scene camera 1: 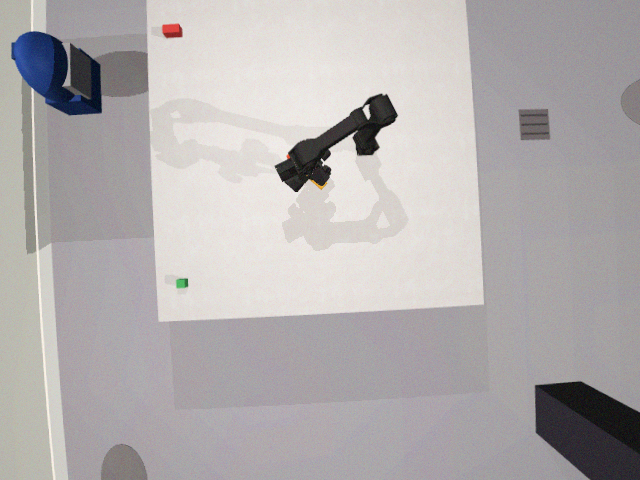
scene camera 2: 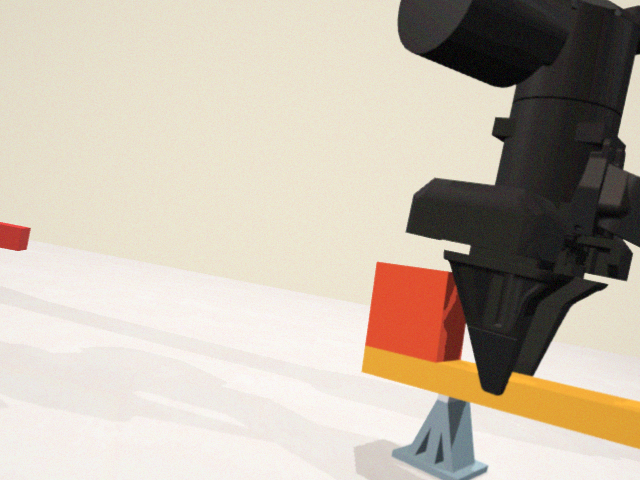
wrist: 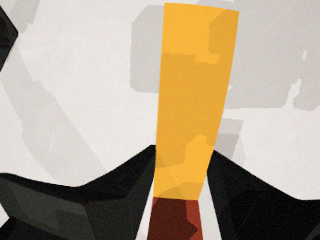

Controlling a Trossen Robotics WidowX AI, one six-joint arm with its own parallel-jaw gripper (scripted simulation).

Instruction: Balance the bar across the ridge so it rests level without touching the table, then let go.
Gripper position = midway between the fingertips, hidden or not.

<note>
I see my gripper (scene camera 2: 504, 390) and a yellow bar (wrist: 196, 55).
My gripper is seen too in scene camera 1 (scene camera 1: 308, 172) and in the wrist view (wrist: 181, 153).
</note>
